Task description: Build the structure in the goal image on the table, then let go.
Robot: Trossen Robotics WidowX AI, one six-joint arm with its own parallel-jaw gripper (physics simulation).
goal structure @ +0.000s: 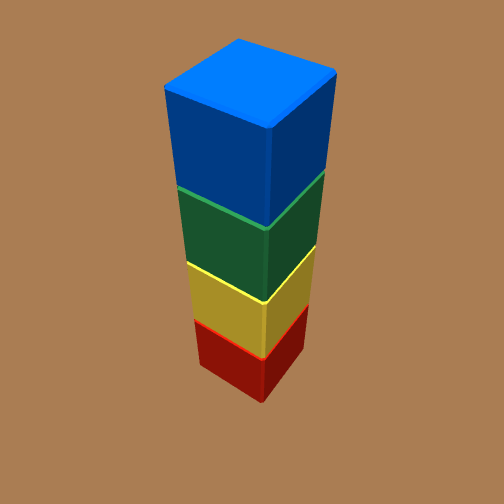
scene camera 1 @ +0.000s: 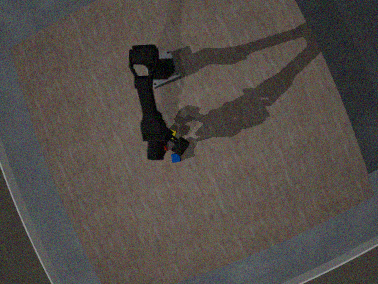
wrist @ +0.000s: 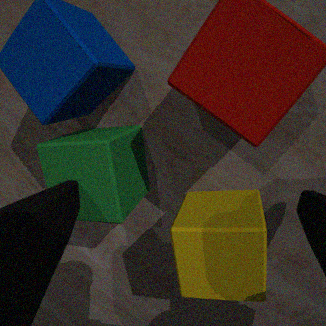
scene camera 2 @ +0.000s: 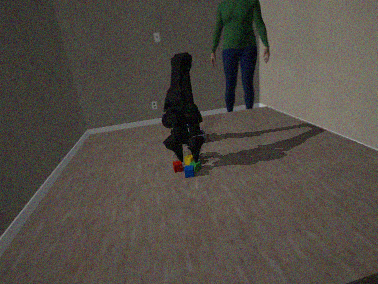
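My gripper (scene camera 2: 189,160) (wrist: 191,196) is open and empty, pointing down low over the cubes. A yellow cube (scene camera 1: 173,133) (scene camera 2: 189,159) (wrist: 222,250) lies between the fingers in the wrist view, nearer the right one. A green cube (scene camera 2: 197,165) (wrist: 80,175) is partly covered by the left fingertip in the wrist view; I cannot make it out in scene camera 1. A blue cube (scene camera 1: 175,158) (scene camera 2: 189,171) (wrist: 50,65) sits beyond the green one at upper left in the wrist view. A red cube (scene camera 1: 165,148) (scene camera 2: 177,166) (wrist: 250,70) sits apart at upper right.
The black arm (scene camera 1: 146,102) (scene camera 2: 181,87) covers part of the cube group in scene camera 1. Its base stands behind the cubes in scene camera 2. A person in a green top (scene camera 2: 237,25) stands near the back wall. Long arm shadows cross the wooden surface (scene camera 1: 200,215) (scene camera 2: 200,225).
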